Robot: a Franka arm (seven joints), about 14 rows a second.
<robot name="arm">
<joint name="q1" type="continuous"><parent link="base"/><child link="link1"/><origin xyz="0 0 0.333" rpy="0 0 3.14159"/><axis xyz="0 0 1"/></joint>
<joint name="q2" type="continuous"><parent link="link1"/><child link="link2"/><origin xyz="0 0 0" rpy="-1.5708 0 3.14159"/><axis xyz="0 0 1"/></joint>
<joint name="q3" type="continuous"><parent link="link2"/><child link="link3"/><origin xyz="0 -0.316 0" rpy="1.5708 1.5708 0"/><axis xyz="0 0 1"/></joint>
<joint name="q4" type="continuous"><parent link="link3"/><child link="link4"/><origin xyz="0 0.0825 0" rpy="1.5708 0 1.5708"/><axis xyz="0 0 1"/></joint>
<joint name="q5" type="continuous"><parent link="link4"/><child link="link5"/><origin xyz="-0.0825 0.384 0" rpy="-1.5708 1.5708 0"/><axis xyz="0 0 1"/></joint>
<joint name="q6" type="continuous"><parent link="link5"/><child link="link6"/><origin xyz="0 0 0" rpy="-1.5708 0 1.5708"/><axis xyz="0 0 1"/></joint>
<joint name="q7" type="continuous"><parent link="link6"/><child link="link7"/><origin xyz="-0.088 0 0" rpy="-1.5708 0 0"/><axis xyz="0 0 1"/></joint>
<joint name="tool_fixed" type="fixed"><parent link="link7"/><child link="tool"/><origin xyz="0 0 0.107" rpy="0 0 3.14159"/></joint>
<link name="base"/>
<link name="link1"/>
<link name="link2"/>
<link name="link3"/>
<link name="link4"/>
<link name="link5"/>
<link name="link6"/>
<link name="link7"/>
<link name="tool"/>
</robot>
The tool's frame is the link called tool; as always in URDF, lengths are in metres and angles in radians. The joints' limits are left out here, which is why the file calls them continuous.
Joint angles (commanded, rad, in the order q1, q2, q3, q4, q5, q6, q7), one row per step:
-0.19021, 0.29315, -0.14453, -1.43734, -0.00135, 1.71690, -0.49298
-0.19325, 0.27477, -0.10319, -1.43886, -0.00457, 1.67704, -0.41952
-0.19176, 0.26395, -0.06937, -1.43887, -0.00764, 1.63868, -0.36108
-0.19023, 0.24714, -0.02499, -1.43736, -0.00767, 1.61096, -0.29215
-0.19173, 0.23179, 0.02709, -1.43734, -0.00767, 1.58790, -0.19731
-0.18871, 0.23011, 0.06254, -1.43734, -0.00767, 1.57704, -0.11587
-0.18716, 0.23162, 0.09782, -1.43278, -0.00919, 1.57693, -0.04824
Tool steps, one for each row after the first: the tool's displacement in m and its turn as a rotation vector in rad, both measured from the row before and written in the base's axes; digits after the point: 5 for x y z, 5 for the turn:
-0.00137, 0.02195, 0.00685, 0.01500, 0.01799, -0.03782
-0.00091, 0.02037, 0.00327, 0.01101, 0.02455, -0.02495
-0.00028, 0.02635, 0.00878, 0.00900, 0.00664, -0.02481
-0.00049, 0.02862, 0.00777, 0.00621, 0.00589, -0.04563
0.00160, 0.02155, 0.00038, 0.00237, 0.00878, -0.04358
0.00289, 0.02008, 0.00154, 0.00037, -0.00297, -0.03141

